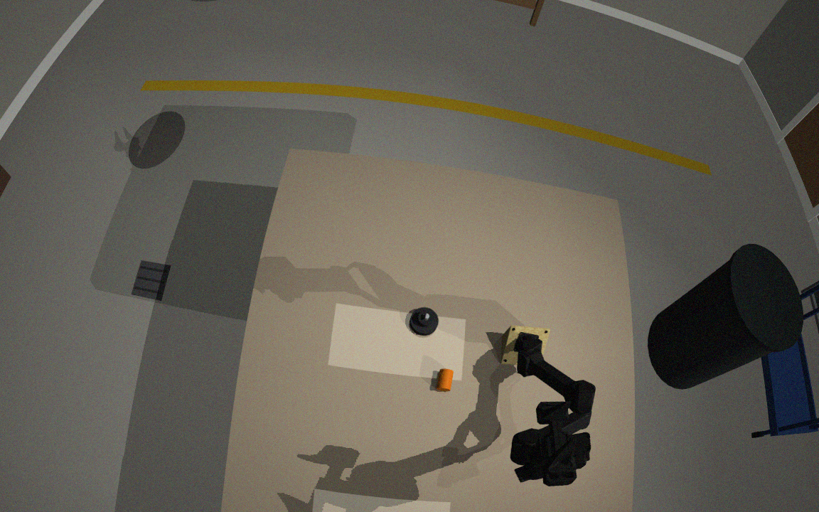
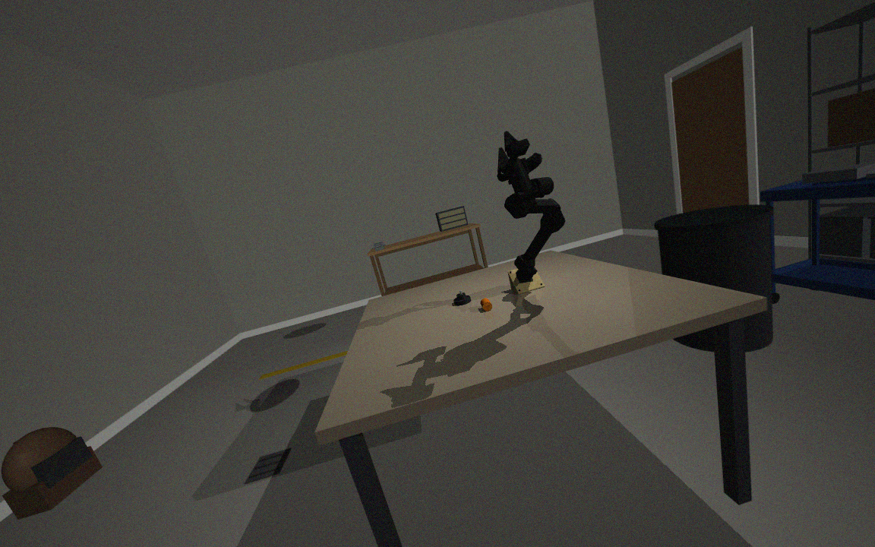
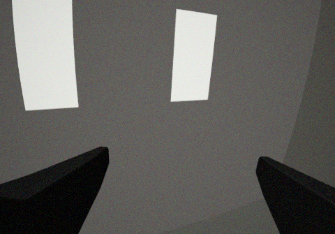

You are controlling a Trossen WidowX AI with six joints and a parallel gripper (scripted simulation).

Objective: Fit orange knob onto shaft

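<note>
My gripper tip is 150 mm short of the orange knob, 190 mm to the left of it and 610 mm above it. Also, from my gripper tip: round pedestal: 240 mm ahead, 380 mm to the right, 600 mm below.
</note>
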